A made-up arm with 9 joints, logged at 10 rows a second.
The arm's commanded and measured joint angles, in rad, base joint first. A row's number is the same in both.
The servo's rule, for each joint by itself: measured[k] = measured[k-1] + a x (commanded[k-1-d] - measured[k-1]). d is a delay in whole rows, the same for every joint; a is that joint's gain. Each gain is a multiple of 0.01, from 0.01 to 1. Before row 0 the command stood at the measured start. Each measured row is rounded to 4 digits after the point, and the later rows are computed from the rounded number. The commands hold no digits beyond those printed.
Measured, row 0:
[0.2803, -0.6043, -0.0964, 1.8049, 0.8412, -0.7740, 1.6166, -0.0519, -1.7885]
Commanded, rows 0 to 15:
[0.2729, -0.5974, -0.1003, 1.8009, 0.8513, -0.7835, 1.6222, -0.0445, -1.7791]
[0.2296, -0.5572, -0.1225, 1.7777, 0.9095, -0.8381, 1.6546, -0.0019, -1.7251]
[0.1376, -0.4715, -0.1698, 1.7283, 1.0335, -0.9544, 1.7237, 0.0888, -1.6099]
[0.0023, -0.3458, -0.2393, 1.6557, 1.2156, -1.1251, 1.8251, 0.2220, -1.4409]
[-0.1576, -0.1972, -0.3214, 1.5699, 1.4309, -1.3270, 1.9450, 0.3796, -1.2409]
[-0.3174, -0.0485, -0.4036, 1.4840, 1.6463, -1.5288, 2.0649, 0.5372, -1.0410]
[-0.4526, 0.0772, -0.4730, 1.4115, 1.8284, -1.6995, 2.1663, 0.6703, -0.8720]
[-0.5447, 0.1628, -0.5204, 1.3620, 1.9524, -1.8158, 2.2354, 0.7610, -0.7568]
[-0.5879, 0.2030, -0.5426, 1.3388, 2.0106, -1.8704, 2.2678, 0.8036, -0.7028]
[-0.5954, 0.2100, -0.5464, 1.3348, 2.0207, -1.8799, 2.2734, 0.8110, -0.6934]
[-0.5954, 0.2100, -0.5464, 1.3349, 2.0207, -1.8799, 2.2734, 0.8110, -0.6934]
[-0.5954, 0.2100, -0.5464, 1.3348, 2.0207, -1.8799, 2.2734, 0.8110, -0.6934]
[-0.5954, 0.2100, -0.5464, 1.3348, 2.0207, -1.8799, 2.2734, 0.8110, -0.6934]
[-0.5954, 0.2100, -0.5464, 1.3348, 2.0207, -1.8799, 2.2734, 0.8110, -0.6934]
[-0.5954, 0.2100, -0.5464, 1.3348, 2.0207, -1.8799, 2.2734, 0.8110, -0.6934]
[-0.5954, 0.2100, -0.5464, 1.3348, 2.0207, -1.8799, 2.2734, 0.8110, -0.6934]
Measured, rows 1 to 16:
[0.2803, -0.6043, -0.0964, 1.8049, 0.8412, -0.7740, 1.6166, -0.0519, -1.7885]
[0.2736, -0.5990, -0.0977, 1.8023, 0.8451, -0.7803, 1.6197, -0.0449, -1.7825]
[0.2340, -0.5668, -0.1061, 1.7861, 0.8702, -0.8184, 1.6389, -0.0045, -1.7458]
[0.1472, -0.4934, -0.1278, 1.7480, 0.9339, -0.9082, 1.6855, 0.0832, -1.6588]
[0.0168, -0.3797, -0.1657, 1.6871, 1.0438, -1.0514, 1.7623, 0.2137, -1.5193]
[-0.1402, -0.2392, -0.2186, 1.6097, 1.1948, -1.2333, 1.8628, 0.3696, -1.3411]
[-0.2997, -0.0924, -0.2815, 1.5267, 1.3709, -1.4283, 1.9740, 0.5271, -1.1490]
[-0.4373, 0.0382, -0.3466, 1.4507, 1.5493, -1.6073, 2.0798, 0.6617, -0.9717]
[-0.5340, 0.1341, -0.4057, 1.3922, 1.7065, -1.7449, 2.1654, 0.7550, -0.8342]
[-0.5825, 0.1872, -0.4522, 1.3570, 1.8251, -1.8277, 2.2217, 0.8007, -0.7501]
[-0.5941, 0.2048, -0.4842, 1.3423, 1.9014, -1.8622, 2.2501, 0.8104, -0.7138]
[-0.5953, 0.2088, -0.5053, 1.3374, 1.9479, -1.8739, 2.2629, 0.8110, -0.7007]
[-0.5954, 0.2097, -0.5193, 1.3357, 1.9763, -1.8779, 2.2687, 0.8110, -0.6960]
[-0.5954, 0.2099, -0.5285, 1.3351, 1.9936, -1.8792, 2.2713, 0.8110, -0.6943]
[-0.5954, 0.2100, -0.5346, 1.3349, 2.0042, -1.8797, 2.2725, 0.8110, -0.6937]
[-0.5954, 0.2100, -0.5386, 1.3348, 2.0106, -1.8798, 2.2730, 0.8110, -0.6935]
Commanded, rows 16 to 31:
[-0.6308, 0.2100, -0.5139, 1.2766, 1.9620, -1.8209, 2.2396, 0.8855, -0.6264]
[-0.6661, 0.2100, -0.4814, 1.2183, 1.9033, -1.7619, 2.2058, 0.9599, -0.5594]
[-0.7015, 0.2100, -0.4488, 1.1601, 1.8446, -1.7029, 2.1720, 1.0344, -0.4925]
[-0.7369, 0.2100, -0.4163, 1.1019, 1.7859, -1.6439, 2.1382, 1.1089, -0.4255]
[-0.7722, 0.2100, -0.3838, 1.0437, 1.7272, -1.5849, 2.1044, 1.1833, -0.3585]
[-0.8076, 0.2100, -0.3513, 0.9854, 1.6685, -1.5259, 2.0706, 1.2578, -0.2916]
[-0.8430, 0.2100, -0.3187, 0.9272, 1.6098, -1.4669, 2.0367, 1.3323, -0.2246]
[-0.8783, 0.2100, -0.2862, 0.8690, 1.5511, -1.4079, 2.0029, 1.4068, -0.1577]
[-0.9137, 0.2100, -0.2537, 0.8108, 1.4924, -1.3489, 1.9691, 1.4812, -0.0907]
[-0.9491, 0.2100, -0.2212, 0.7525, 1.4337, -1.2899, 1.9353, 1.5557, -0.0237]
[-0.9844, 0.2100, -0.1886, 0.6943, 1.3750, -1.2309, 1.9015, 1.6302, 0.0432]
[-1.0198, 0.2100, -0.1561, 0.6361, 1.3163, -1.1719, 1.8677, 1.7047, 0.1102]
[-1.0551, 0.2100, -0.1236, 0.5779, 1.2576, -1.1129, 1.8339, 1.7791, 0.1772]
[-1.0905, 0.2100, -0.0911, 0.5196, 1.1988, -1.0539, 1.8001, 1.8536, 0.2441]
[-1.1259, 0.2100, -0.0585, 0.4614, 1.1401, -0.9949, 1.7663, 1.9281, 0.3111]
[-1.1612, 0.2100, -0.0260, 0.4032, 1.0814, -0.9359, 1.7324, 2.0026, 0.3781]
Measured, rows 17 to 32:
[-0.5954, 0.2100, -0.5413, 1.3348, 2.0145, -1.8799, 2.2732, 0.8110, -0.6934]
[-0.6273, 0.2100, -0.5320, 1.2964, 1.9940, -1.8410, 2.2547, 0.8810, -0.6505]
[-0.6622, 0.2100, -0.5148, 1.2449, 1.9586, -1.7888, 2.2278, 0.9552, -0.5922]
[-0.6976, 0.2100, -0.4924, 1.1889, 1.9141, -1.7321, 2.1971, 1.0296, -0.5284]
[-0.7330, 0.2100, -0.4665, 1.1315, 1.8641, -1.6739, 2.1647, 1.1041, -0.4625]
[-0.7683, 0.2100, -0.4384, 1.0736, 1.8107, -1.6152, 2.1315, 1.1785, -0.3959]
[-0.8037, 0.2100, -0.4088, 1.0154, 1.7552, -1.5563, 2.0980, 1.2530, -0.3291]
[-0.8391, 0.2100, -0.3782, 0.9572, 1.6985, -1.4973, 2.0643, 1.3275, -0.2622]
[-0.8744, 0.2100, -0.3469, 0.8990, 1.6410, -1.4383, 2.0305, 1.4020, -0.1953]
[-0.9098, 0.2100, -0.3152, 0.8408, 1.5830, -1.3793, 1.9967, 1.4764, -0.1284]
[-0.9452, 0.2100, -0.2832, 0.7825, 1.5248, -1.3203, 1.9629, 1.5509, -0.0614]
[-0.9805, 0.2100, -0.2510, 0.7243, 1.4664, -1.2613, 1.9291, 1.6254, 0.0055]
[-1.0159, 0.2100, -0.2187, 0.6661, 1.4079, -1.2023, 1.8953, 1.6999, 0.0725]
[-1.0512, 0.2100, -0.1864, 0.6079, 1.3493, -1.1433, 1.8615, 1.7743, 0.1395]
[-1.0866, 0.2100, -0.1540, 0.5496, 1.2906, -1.0843, 1.8277, 1.8488, 0.2064]
[-1.1220, 0.2100, -0.1215, 0.4914, 1.2319, -1.0253, 1.7939, 1.9233, 0.2734]

